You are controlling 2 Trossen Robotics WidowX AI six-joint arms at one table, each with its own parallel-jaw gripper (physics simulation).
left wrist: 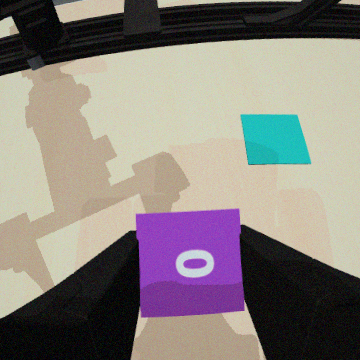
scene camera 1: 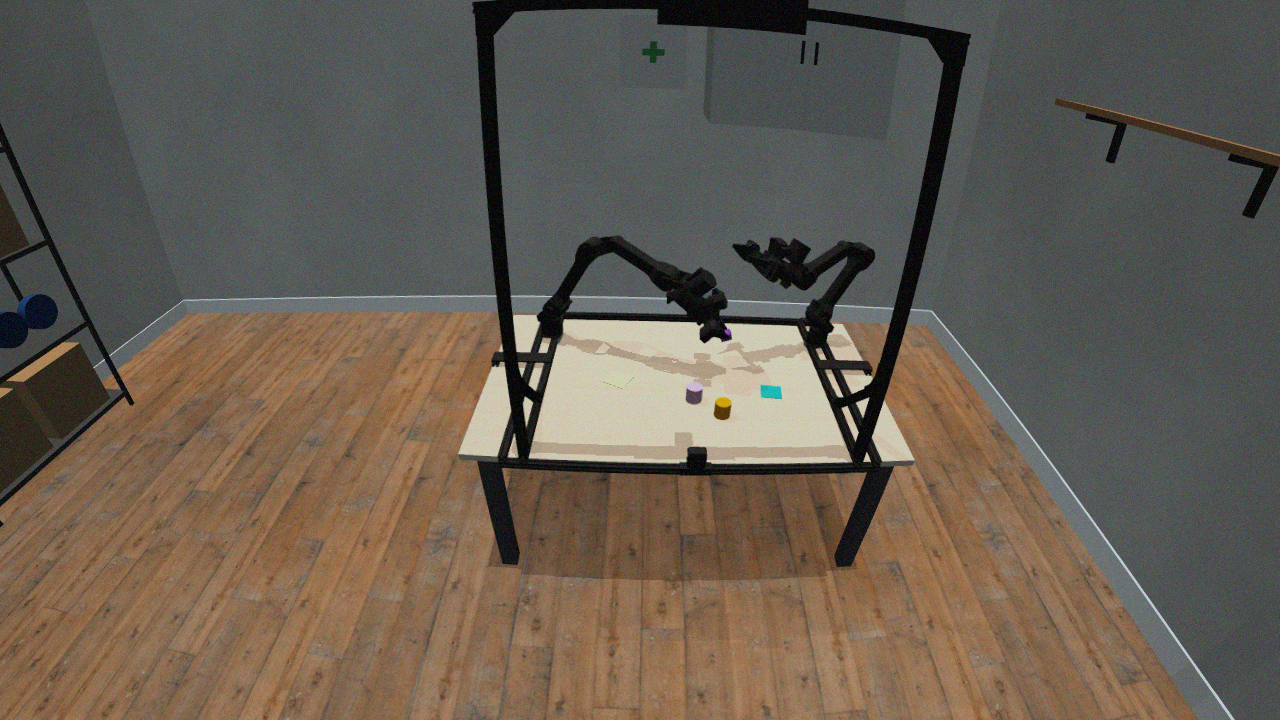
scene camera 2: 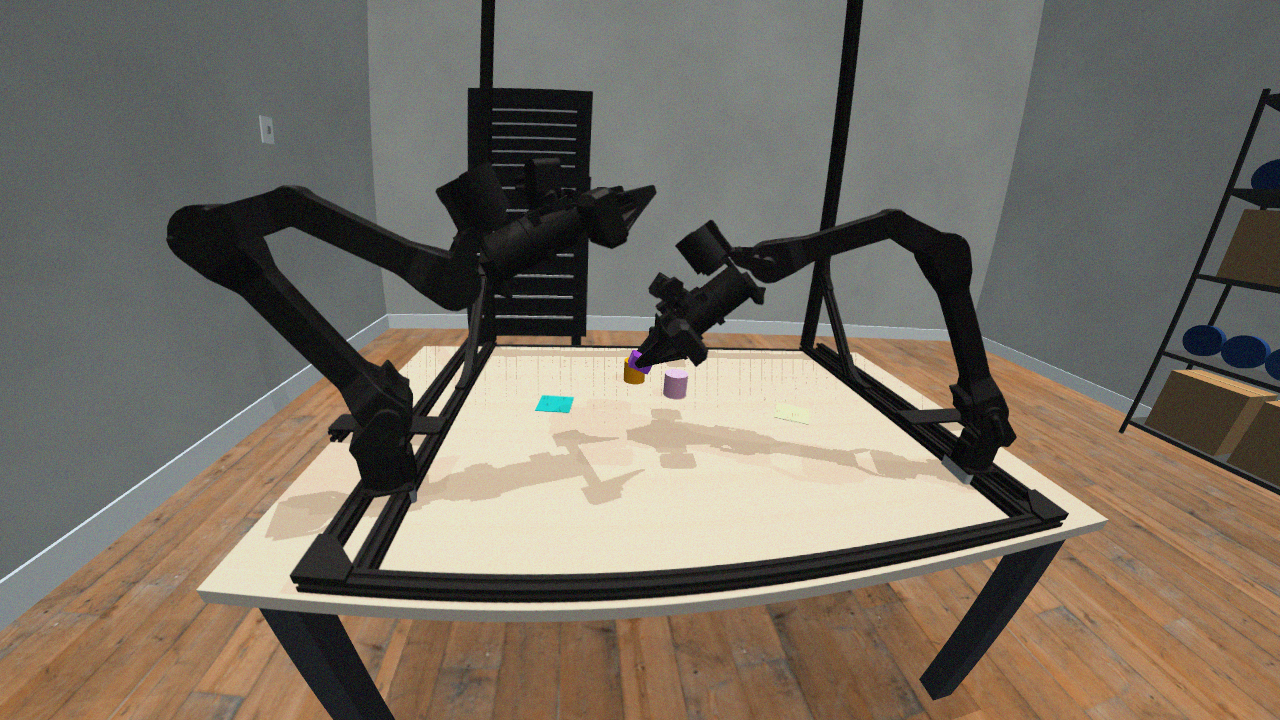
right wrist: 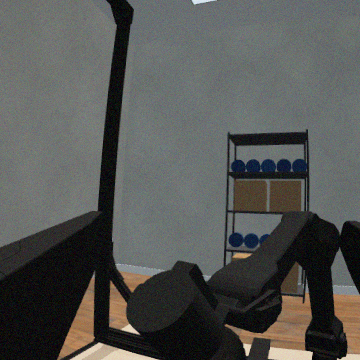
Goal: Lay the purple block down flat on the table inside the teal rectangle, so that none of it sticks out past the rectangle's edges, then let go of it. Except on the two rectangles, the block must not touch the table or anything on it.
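Places are measured from the left arm's base along level axes (x right, y ahead, z up), in millimetres.
Pixels of known places: left gripper, fingertip midpoint: (left wrist: pixel 186 239) (scene camera 1: pixel 728 335) (scene camera 2: pixel 635 362); right gripper, fingertip midpoint: (scene camera 1: pixel 740 250) (scene camera 2: pixel 637 188) (right wrist: pixel 226 229); left arm's base at its link origin: (scene camera 1: pixel 551 333) (scene camera 2: pixel 970 463); right arm's base at its link origin: (left wrist: pixel 45 40) (scene camera 1: pixel 816 342) (scene camera 2: pixel 389 480).
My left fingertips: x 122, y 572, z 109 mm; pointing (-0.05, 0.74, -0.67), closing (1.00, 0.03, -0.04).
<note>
For each thing: its top centre in the pictures, then the offset to it from my left fingertips. "pt": a spot on its surface instead.
- purple block at its top centre: (left wrist: pixel 187 245) (scene camera 2: pixel 640 352) (scene camera 1: pixel 726 330) dz +16, dx +0, dy -7 mm
- flat teal rectangle at a spot on its surface: (left wrist: pixel 275 139) (scene camera 2: pixel 556 403) (scene camera 1: pixel 770 391) pt dz -127, dx +92, dy +139 mm
- lilac cylinder at its top centre: (scene camera 2: pixel 676 373) (scene camera 1: pixel 694 386) dz -83, dx +157, dy -89 mm
- yellow cylinder at its top centre: (scene camera 2: pixel 635 360) (scene camera 1: pixel 723 402) dz -83, dx +219, dy -8 mm
- pale green rectangle at a spot on its surface: (scene camera 2: pixel 792 413) (scene camera 1: pixel 618 378) pt dz -127, dx +85, dy -316 mm
My left gripper (scene camera 1: pixel 716 332) (scene camera 2: pixel 652 356) (left wrist: pixel 186 239) is shut on the purple block (scene camera 1: pixel 727 333) (scene camera 2: pixel 636 360) (left wrist: pixel 161 243), which bears a white ring mark, and holds it in the air above the table. The flat teal rectangle (scene camera 1: pixel 770 392) (scene camera 2: pixel 555 405) (left wrist: pixel 275 139) lies on the table, ahead and to the right of the block in the left wrist view. Nothing lies on it. My right gripper (scene camera 1: pixel 745 249) (scene camera 2: pixel 645 195) is open and empty, raised high above the table.
A lilac cylinder (scene camera 1: pixel 695 392) (scene camera 2: pixel 675 383) and a yellow cylinder (scene camera 1: pixel 723 407) (scene camera 2: pixel 633 373) stand between the block and the table's middle. A pale green rectangle (scene camera 1: pixel 617 380) (scene camera 2: pixel 792 413) lies farther off. A black frame rail (scene camera 2: pixel 637 582) borders the table.
</note>
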